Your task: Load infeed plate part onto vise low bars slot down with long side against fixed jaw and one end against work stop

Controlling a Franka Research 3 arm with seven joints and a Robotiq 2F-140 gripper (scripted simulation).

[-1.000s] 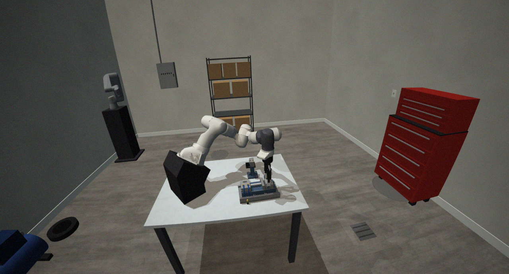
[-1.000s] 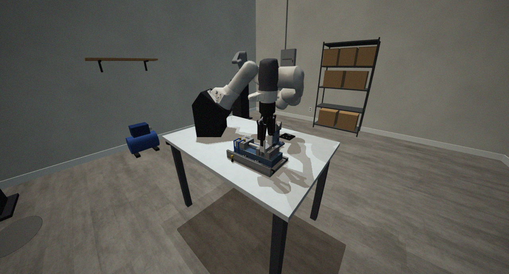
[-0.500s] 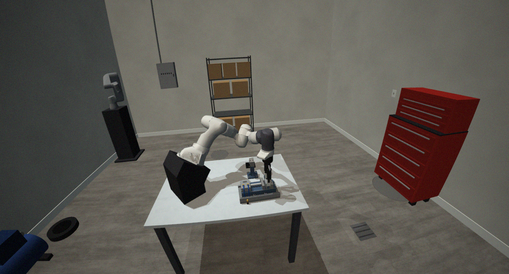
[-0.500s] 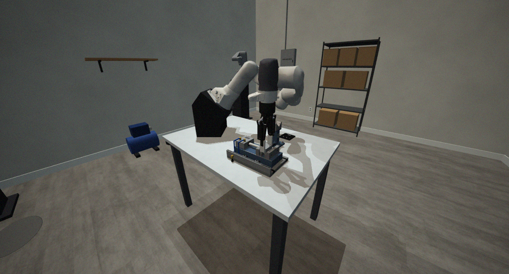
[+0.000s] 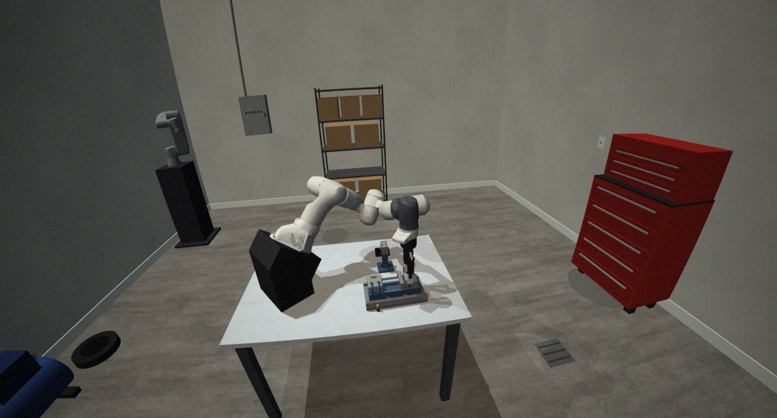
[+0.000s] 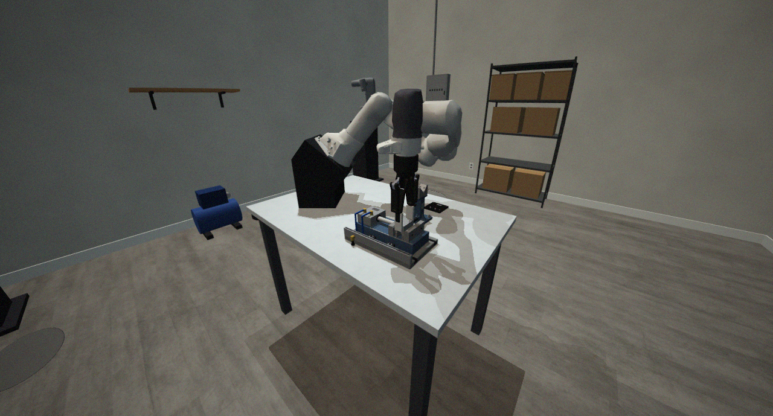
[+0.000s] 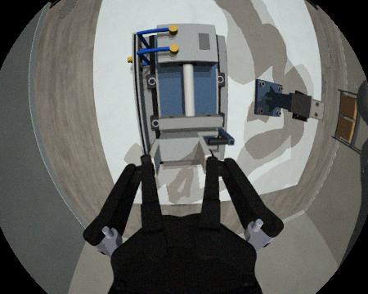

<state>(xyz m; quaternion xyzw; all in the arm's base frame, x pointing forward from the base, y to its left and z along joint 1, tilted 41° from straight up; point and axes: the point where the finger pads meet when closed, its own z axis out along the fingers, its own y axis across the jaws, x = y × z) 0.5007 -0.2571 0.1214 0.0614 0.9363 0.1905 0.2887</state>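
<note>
The part is 3 cm below my hand. The rest, counted from my hand: black infeed plate: 40 cm to the left, 12 cm below, 7 cm behind.
</note>
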